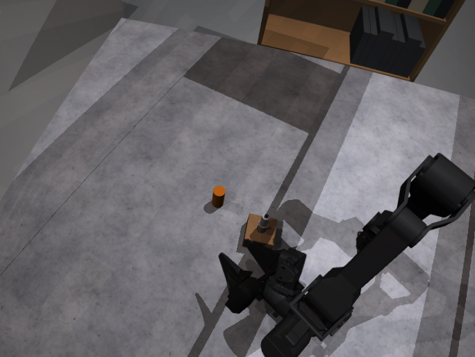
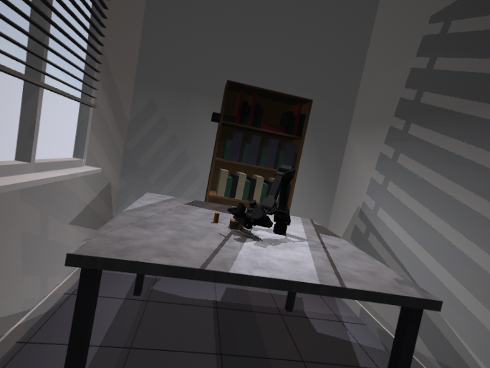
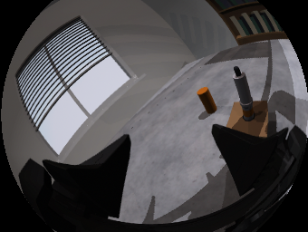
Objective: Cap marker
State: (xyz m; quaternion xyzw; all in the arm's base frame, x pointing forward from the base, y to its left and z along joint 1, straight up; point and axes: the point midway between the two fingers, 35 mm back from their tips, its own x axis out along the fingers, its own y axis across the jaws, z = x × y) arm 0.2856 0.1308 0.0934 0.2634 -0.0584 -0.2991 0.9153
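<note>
Now: the orange cap 140 mm to the right of my gripper tip, 60 mm below it and 50 mm ahead of it. Round my gripper tip: brown holder block 80 mm to the right, 70 mm below, 50 mm behind.
</note>
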